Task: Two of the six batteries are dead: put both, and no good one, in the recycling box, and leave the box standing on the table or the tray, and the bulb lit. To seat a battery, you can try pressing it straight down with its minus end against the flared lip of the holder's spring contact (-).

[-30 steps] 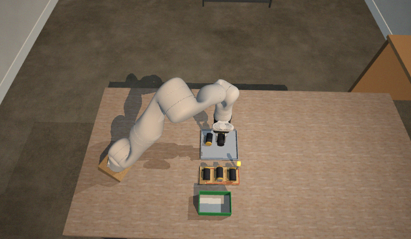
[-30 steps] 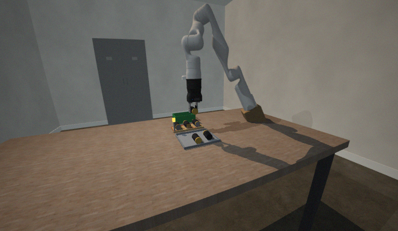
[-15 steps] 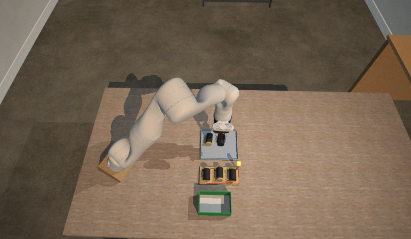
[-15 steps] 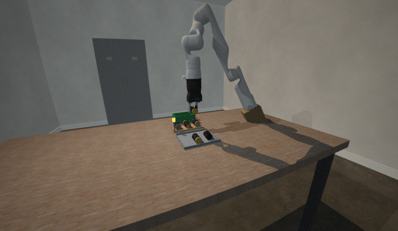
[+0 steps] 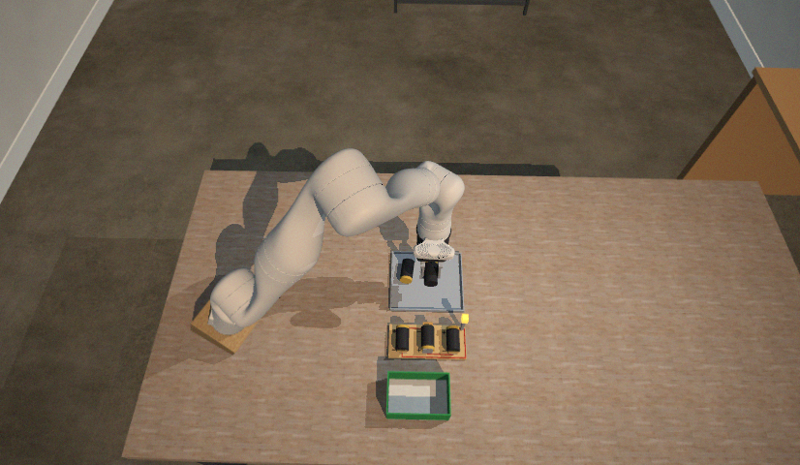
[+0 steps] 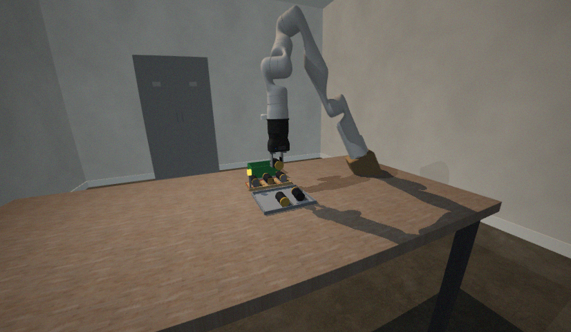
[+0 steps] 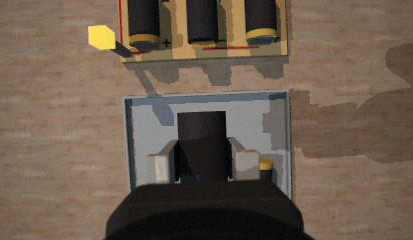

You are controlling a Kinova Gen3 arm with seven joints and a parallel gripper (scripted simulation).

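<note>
Right now the grey tray is 10 mm behind my hand, 40 mm to the left of it and 140 mm below it. Round my hand: green recycling box 10 mm behind, 280 mm to the right, 120 mm below.
</note>
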